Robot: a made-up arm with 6 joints.
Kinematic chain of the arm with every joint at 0, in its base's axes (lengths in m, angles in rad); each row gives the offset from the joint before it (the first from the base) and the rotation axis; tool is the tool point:
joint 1: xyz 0 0 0.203 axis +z
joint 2: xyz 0 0.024 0 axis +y
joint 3: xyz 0 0 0.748 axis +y
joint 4: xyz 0 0 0.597 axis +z
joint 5: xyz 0 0 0 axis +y
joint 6: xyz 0 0 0.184 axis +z
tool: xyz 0 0 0
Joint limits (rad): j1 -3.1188..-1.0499 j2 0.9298..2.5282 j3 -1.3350..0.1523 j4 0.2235..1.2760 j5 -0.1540..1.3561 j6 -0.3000..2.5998
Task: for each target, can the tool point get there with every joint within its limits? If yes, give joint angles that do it. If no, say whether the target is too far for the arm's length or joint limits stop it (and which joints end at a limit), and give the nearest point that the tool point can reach.
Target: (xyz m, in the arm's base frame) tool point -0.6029 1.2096 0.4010
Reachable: no: joint limits stop it (at a limit: joint 1, joint 3, joint 4, joint 5) | nearest point -1.1291 -0.0227 0.5917 | short by 1.353 m
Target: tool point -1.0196 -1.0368 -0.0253
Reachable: yes | joints -2.3980 1.6515 -0.0317 0.3520 0.8809 1.2046
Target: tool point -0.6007 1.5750 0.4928
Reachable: no: too far | nearest point -1.0623 -0.0212 0.7483 | short by 1.681 m
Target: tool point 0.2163 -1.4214 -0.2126
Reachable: yes | joints -1.4632 2.0155 -0.4095 0.5206 0.4332 0.0442
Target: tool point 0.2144 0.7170 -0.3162
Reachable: no: joint limits stop it (at a limit: joint 1, joint 2, joint 3, joint 4, joint 5) | nearest point -0.5550 -0.0765 -1.0564 | short by 1.330 m
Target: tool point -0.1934 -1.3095 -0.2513
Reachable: yes | joints -1.7777 2.0964 -0.6532 0.3271 1.2287 0.6121
